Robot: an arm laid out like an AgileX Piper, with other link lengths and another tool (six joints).
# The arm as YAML. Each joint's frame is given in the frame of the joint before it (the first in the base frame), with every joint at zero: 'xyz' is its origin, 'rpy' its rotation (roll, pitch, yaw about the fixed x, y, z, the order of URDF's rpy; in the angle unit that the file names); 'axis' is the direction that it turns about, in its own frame. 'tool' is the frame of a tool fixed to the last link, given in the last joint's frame.
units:
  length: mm
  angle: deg
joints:
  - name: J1
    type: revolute
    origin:
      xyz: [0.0, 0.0, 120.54]
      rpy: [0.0, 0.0, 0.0]
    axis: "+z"
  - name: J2
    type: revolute
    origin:
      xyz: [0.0, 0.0, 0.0]
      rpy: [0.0, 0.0, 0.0]
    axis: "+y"
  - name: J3
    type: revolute
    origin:
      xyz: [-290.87, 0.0, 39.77]
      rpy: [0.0, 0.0, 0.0]
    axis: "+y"
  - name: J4
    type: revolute
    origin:
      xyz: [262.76, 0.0, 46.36]
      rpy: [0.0, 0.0, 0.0]
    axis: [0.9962, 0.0, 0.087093]
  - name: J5
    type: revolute
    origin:
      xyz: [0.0, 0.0, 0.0]
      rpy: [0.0, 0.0, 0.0]
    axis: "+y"
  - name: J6
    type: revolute
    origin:
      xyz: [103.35, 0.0, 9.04]
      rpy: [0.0, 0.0, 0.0]
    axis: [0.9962, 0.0, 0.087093]
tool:
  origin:
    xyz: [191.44, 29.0, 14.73]
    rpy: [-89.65, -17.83, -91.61]
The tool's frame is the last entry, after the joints.
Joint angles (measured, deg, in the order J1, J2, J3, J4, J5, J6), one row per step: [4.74 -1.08 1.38 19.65 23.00 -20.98]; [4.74 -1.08 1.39 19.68 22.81 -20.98]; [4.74 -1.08 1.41 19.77 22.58 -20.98]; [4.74 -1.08 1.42 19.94 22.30 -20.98]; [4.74 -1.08 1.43 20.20 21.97 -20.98]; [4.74 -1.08 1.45 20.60 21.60 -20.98]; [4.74 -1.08 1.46 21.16 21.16 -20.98]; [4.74 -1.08 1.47 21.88 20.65 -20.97]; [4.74 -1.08 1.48 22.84 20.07 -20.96]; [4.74 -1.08 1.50 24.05 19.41 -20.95]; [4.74 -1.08 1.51 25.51 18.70 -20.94]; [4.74 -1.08 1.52 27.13 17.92 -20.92]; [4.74 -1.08 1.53 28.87 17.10 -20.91]
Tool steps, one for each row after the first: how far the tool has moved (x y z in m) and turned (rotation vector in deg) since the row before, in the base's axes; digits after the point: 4 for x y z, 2 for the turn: [0.0004 -0.0002 0.0008 0.05 -0.17 -0.06]; [0.0004 -0.0002 0.0010 0.11 -0.19 -0.07]; [0.0005 -0.0001 0.0014 0.20 -0.24 -0.08]; [0.0006 0.0000 0.0017 0.29 -0.28 -0.09]; [0.0006 0.0002 0.0020 0.43 -0.29 -0.10]; [0.0007 0.0003 0.0026 0.60 -0.35 -0.11]; [0.0008 0.0004 0.0031 0.78 -0.40 -0.13]; [0.0008 0.0006 0.0037 1.02 -0.44 -0.15]; [0.0009 0.0008 0.0042 1.28 -0.48 -0.17]; [0.0009 0.0009 0.0049 1.54 -0.51 -0.18]; [0.0009 0.0007 0.0054 1.71 -0.55 -0.22]; [0.0009 0.0005 0.0057 1.83 -0.56 -0.25]
